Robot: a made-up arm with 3 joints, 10 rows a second.
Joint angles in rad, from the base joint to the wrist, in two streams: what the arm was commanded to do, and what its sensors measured. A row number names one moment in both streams.
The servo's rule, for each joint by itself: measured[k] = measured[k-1] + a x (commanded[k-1-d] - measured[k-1]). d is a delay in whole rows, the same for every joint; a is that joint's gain. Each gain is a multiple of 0.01, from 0.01 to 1. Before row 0 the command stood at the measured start. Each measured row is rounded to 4 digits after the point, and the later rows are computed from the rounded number. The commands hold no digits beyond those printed.
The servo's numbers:
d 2
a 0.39 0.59 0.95
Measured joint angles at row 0:
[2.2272 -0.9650 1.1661]
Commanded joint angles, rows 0 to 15:
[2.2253 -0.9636 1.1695]
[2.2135 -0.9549 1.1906]
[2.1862 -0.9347 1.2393]
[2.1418 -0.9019 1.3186]
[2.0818 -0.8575 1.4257]
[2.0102 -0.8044 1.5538]
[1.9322 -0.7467 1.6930]
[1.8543 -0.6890 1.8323]
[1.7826 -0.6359 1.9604]
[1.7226 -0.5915 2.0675]
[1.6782 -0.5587 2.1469]
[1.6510 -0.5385 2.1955]
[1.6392 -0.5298 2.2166]
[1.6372 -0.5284 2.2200]
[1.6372 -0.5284 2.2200]
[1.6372 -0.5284 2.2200]
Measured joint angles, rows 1 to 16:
[2.2272 -0.9650 1.1661]
[2.2272 -0.9650 1.1661]
[2.2265 -0.9642 1.1693]
[2.2214 -0.9587 1.1895]
[2.2077 -0.9445 1.2368]
[2.1820 -0.9194 1.3145]
[2.1429 -0.8829 1.4201]
[2.0911 -0.8366 1.5471]
[2.0291 -0.7836 1.6857]
[1.9609 -0.7278 1.8250]
[1.8914 -0.6736 1.9536]
[1.8256 -0.6252 2.0618]
[1.7681 -0.5860 2.1426]
[1.7224 -0.5580 2.1929]
[1.6900 -0.5414 2.2154]
[1.6694 -0.5337 2.2198]

